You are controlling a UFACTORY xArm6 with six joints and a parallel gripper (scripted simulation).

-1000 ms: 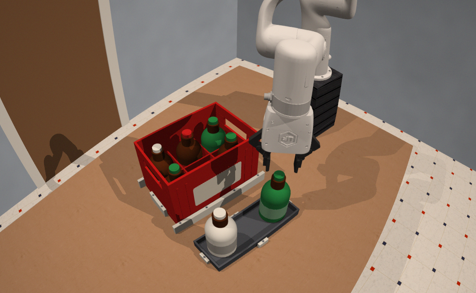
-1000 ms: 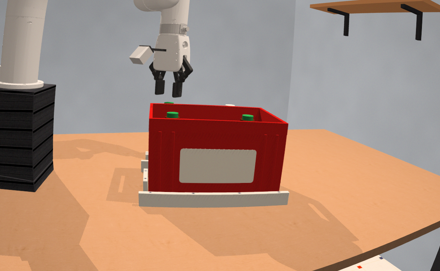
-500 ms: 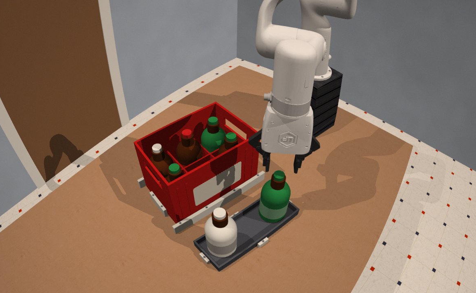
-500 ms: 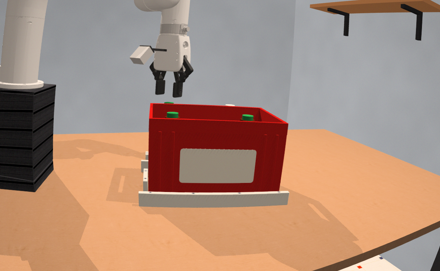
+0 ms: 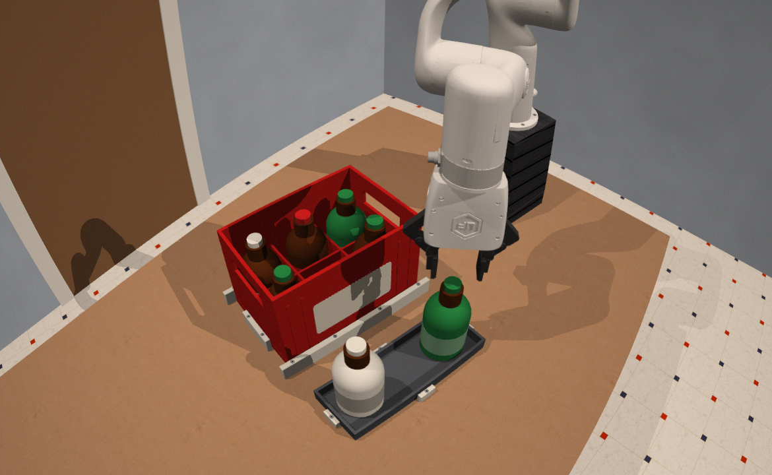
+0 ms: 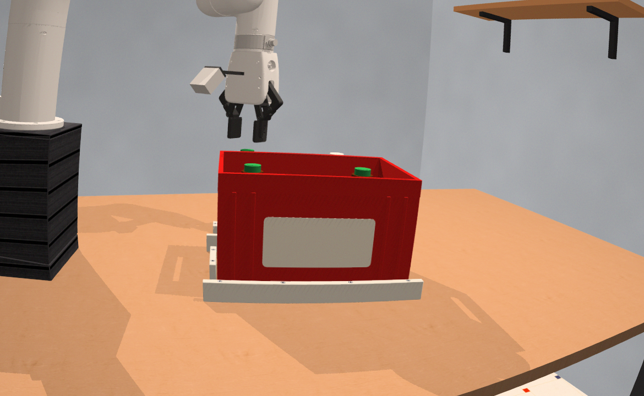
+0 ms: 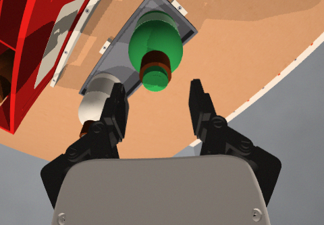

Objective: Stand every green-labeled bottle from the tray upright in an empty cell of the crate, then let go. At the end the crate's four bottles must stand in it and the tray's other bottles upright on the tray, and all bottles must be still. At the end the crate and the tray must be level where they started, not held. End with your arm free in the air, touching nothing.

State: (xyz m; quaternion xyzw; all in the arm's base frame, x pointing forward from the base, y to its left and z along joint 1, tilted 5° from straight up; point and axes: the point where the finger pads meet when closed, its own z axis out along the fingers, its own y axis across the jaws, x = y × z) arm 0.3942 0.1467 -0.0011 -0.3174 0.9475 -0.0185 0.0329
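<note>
My hand is 110 mm above the green bottle. The rest, counted from my hand: dark tray (180 mm below, 90 mm ahead, 10 mm to the right); crate (220 mm to the right, 110 mm below, 60 mm ahead); white-labeled bottle (170 mm ahead, 110 mm below, 30 mm to the right).
</note>
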